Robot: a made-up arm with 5 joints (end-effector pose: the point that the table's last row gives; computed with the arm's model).
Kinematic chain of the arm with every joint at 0, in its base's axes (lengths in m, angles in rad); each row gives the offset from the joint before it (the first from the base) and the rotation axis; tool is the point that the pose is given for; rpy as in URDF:
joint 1: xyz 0.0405 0 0.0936 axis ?
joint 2: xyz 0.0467 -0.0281 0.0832 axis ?
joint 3: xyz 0.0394 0 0.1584 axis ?
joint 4: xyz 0.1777 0 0.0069 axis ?
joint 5: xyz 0.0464 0.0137 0 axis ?
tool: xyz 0 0 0 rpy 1.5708 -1.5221 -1.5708
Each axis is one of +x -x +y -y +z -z.
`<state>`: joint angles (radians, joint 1 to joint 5).
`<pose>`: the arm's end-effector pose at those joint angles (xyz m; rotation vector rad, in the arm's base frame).
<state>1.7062 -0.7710 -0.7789 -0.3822 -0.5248</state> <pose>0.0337 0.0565 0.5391 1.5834 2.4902 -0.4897</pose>
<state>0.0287 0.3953 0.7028 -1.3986 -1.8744</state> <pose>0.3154 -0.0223 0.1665 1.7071 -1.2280 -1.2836</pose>
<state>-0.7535 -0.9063 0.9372 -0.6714 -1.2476</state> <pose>0.1680 0.0999 0.3346 1.9040 -1.1566 -0.2997</pose>
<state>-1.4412 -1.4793 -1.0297 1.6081 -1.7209</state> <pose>0.0256 -0.2260 0.3664 2.4756 0.0857 -0.1409</pose>
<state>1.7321 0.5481 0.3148 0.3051 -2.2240</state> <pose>-0.0222 -0.2956 0.1183 -0.1345 0.4855 2.2410</pose>
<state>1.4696 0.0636 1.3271 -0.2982 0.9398</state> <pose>0.0419 -0.1567 0.1176 -0.4484 -0.1846 -0.5673</pose>
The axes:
joint 1: -z
joint 2: +y
joint 3: +y
joint 4: +y
joint 5: -x

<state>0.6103 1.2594 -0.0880 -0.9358 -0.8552</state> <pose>0.3028 -0.2010 0.0160 0.2125 -1.4371 -1.2656</pose>
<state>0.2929 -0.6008 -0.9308 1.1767 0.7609</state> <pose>0.0682 -0.0234 0.5237 -0.9324 -1.6965 0.2804</pose>
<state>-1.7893 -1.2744 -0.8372 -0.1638 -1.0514</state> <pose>0.1024 -0.2124 0.4449 -2.4416 0.3095 0.3057</pose>
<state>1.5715 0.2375 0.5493 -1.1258 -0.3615</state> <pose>0.0259 -0.2964 0.2160 -1.1789 -1.7968 -1.2723</pose>
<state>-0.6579 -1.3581 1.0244 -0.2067 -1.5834</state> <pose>0.1329 0.0532 0.3373 1.9725 -0.8946 -0.5740</pose>
